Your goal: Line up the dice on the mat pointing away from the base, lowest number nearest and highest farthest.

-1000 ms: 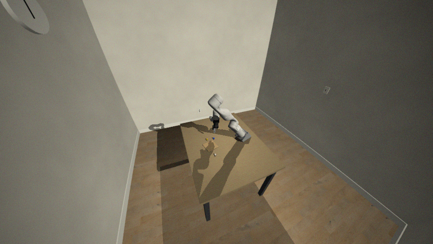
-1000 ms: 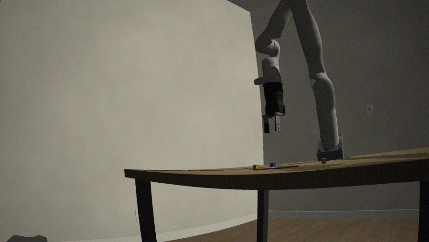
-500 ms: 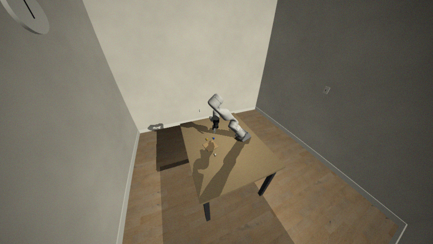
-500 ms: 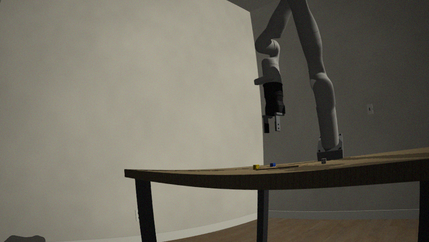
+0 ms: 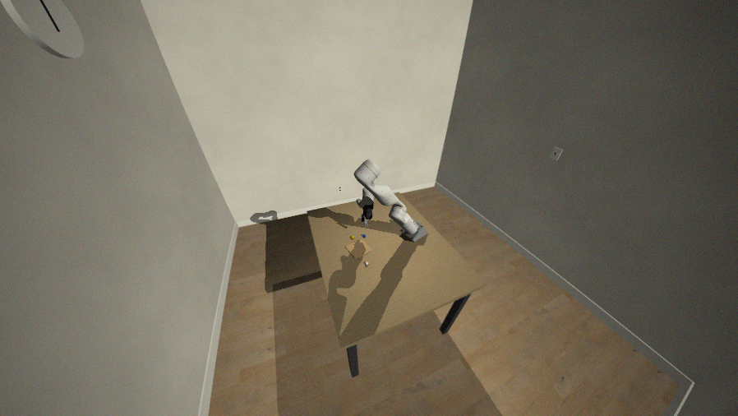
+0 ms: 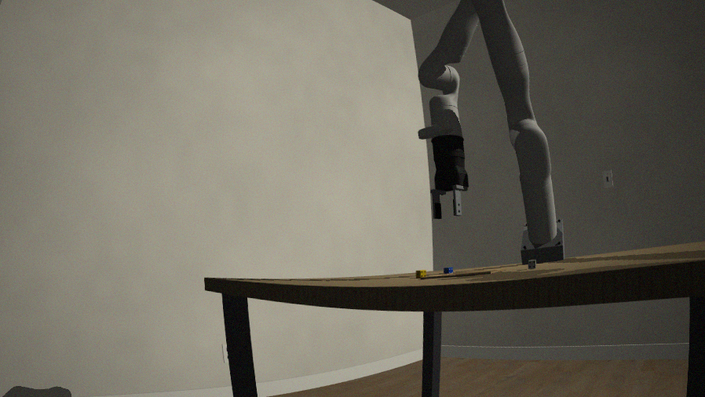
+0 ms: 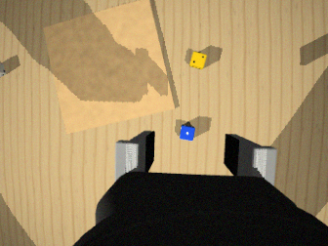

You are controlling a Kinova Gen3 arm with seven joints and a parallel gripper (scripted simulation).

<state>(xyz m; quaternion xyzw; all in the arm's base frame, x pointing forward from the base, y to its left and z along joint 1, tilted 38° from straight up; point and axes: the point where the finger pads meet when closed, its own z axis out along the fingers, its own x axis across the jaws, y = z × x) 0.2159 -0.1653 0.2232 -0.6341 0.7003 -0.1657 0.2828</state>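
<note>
Now: hand 140 mm above the blue die. Round my hand: white die: 80 mm ahead, 250 mm to the left, 140 mm below; then tan mat: 80 mm ahead, 100 mm to the left, 140 mm below; then yellow die: 80 mm ahead, 20 mm to the right, 140 mm below.
</note>
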